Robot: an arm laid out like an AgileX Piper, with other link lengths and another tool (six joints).
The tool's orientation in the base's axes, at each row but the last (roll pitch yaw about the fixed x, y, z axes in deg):
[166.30 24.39 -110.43]
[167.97 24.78 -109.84]
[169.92 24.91 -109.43]
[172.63 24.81 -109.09]
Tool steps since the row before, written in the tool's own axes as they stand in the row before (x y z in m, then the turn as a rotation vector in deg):
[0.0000 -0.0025 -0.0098 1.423 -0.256 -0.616]
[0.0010 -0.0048 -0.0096 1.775 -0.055 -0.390]
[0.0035 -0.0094 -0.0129 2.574 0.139 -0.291]
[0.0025 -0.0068 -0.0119 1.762 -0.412 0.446]
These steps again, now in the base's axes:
[0.0032 -0.0051 0.0081 -0.160 -1.560 -0.098]
[0.0048 -0.0064 0.0072 -0.473 -1.708 -0.408]
[0.0083 -0.0112 0.0086 -0.901 -2.296 -0.802]
[0.0056 -0.0092 0.0089 -0.123 -1.430 -1.189]

